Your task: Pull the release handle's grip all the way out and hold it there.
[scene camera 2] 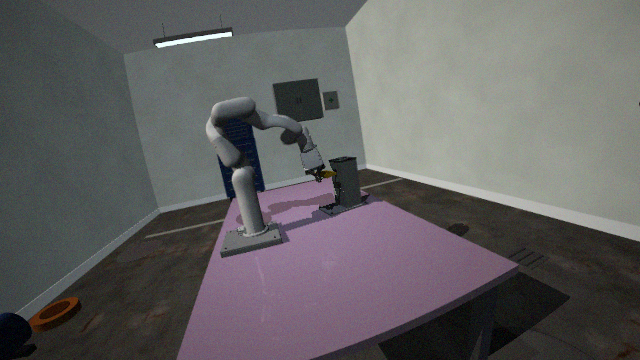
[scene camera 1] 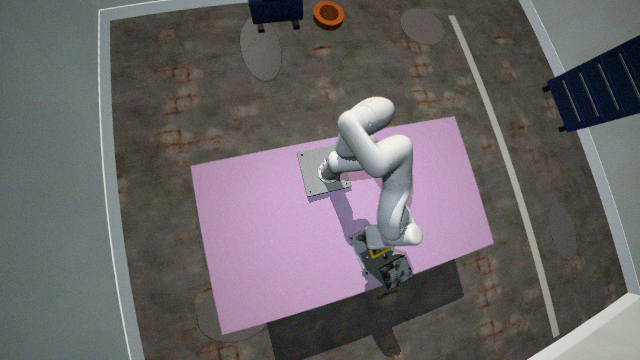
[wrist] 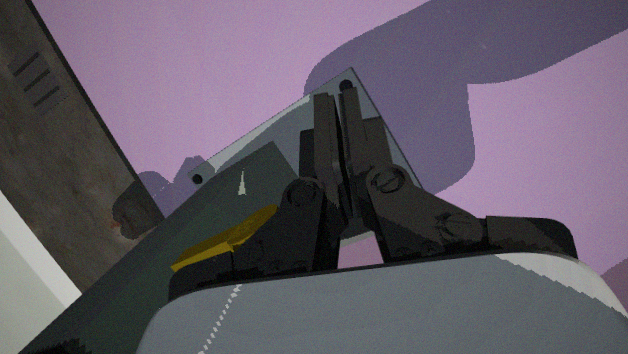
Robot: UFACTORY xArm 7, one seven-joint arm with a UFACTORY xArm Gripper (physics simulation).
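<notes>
The release handle's yellow grip [scene camera 1: 378, 253] [scene camera 2: 329, 174] [wrist: 227, 240] sticks out from an upright dark grey housing [scene camera 1: 396, 273] [scene camera 2: 348, 182]. The housing stands on a light grey base plate [scene camera 1: 358, 248] [wrist: 300, 117]. My gripper [scene camera 2: 318, 177] [wrist: 341, 120] is shut with nothing between its fingers. In the wrist view the grip lies left of the fingers, partly hidden behind the left finger's linkage. In scene camera 2 the fingers are beside the grip's outer end; whether they touch it I cannot tell. In scene camera 1 the arm hides the fingertips.
The housing stands near one long edge of the pink table [scene camera 1: 280, 235] [scene camera 2: 350, 260]. The arm's grey mounting plate [scene camera 1: 312, 182] [scene camera 2: 252, 242] is bolted near the opposite edge. An orange ring [scene camera 1: 320, 21] [scene camera 2: 42, 324] lies on the floor. A blue cabinet [scene camera 1: 600, 87] stands beyond the table.
</notes>
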